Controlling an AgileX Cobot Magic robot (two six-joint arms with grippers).
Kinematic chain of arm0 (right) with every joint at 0, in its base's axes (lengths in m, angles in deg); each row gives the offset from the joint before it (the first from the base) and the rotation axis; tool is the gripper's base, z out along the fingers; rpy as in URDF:
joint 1: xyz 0 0 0.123 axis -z
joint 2: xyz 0 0 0 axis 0.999 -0.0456 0
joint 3: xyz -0.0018 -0.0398 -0.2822 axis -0.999 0.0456 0
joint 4: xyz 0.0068 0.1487 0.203 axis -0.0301 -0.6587 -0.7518
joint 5: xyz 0 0 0 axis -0.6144 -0.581 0.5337
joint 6: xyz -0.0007 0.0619 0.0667 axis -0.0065 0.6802 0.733
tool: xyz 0 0 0 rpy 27.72 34.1 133.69
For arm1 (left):
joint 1: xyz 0 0 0.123 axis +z
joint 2: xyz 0 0 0 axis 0.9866 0.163 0
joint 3: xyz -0.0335 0.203 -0.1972 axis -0.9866 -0.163 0
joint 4: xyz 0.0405 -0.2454 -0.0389 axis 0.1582 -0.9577 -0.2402
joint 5: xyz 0 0 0 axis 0.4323 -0.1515 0.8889
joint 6: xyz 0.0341 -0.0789 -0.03 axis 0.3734 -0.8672 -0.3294
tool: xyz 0 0 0 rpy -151.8 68.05 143.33
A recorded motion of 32 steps. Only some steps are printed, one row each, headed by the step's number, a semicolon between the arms.
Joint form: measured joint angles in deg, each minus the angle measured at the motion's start. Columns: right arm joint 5, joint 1, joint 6, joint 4, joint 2, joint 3; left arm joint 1, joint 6, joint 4, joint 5, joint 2, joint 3.
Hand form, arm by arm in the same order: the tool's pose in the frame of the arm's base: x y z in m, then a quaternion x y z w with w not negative. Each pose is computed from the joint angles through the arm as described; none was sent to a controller.
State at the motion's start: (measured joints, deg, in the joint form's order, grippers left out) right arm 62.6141 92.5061 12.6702 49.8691 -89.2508 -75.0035; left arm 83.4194 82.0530 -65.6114 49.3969 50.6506 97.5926
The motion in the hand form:
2: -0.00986 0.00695 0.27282 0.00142 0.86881 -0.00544 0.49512; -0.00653 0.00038 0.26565 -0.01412 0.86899 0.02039 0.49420
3: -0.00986 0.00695 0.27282 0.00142 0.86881 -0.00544 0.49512; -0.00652 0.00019 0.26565 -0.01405 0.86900 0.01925 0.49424
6: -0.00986 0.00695 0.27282 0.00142 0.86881 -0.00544 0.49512; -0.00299 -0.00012 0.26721 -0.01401 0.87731 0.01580 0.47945
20: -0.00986 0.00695 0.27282 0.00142 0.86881 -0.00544 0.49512; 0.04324 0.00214 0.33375 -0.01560 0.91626 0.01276 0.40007
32: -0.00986 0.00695 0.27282 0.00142 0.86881 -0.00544 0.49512; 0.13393 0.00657 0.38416 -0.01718 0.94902 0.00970 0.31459
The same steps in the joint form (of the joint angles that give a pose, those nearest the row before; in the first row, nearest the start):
2: 0.00 0.00 0.00 0.00 0.00 0.00; 0.00 0.00 -0.22 0.00 0.00 0.00
3: 0.00 0.00 0.00 0.00 0.00 0.00; 0.00 0.00 -0.36 0.00 0.00 0.00
6: 0.00 0.00 0.00 0.00 0.00 0.00; 0.00 0.00 -0.69 0.50 1.88 0.43
20: 0.00 0.00 0.00 0.00 0.00 0.00; -0.01 -0.13 -0.69 3.42 24.71 16.03
32: 0.00 0.00 0.00 0.00 0.00 0.00; 0.00 -0.25 -0.69 6.52 50.51 34.43

